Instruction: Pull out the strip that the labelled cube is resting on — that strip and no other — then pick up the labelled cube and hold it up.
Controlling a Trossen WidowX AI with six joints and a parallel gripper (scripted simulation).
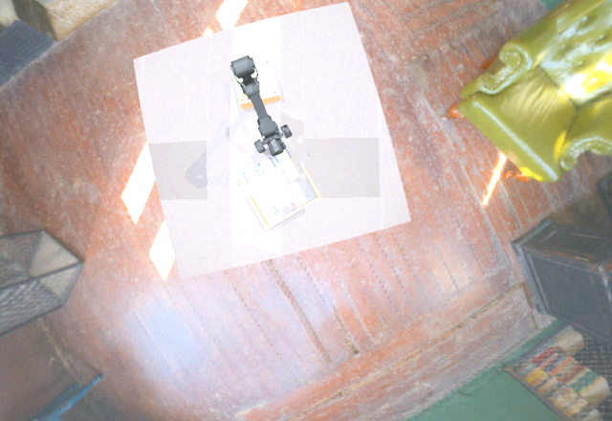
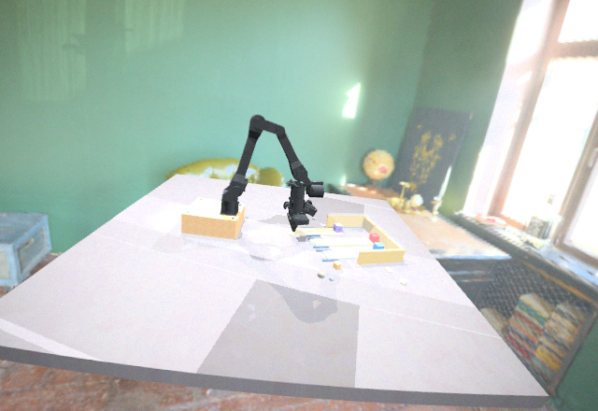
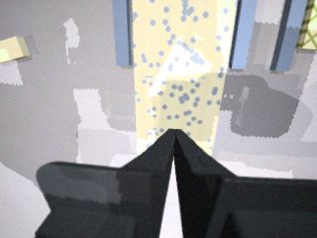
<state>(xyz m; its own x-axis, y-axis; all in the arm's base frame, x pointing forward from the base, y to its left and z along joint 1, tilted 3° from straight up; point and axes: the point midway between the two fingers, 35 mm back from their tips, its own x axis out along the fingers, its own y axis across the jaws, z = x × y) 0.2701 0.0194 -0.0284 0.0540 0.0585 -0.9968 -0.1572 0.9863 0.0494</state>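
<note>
The purple cube lies 200 mm ahead of my gripper tip, 30 mm to the left of it and 20 mm above it.
</note>
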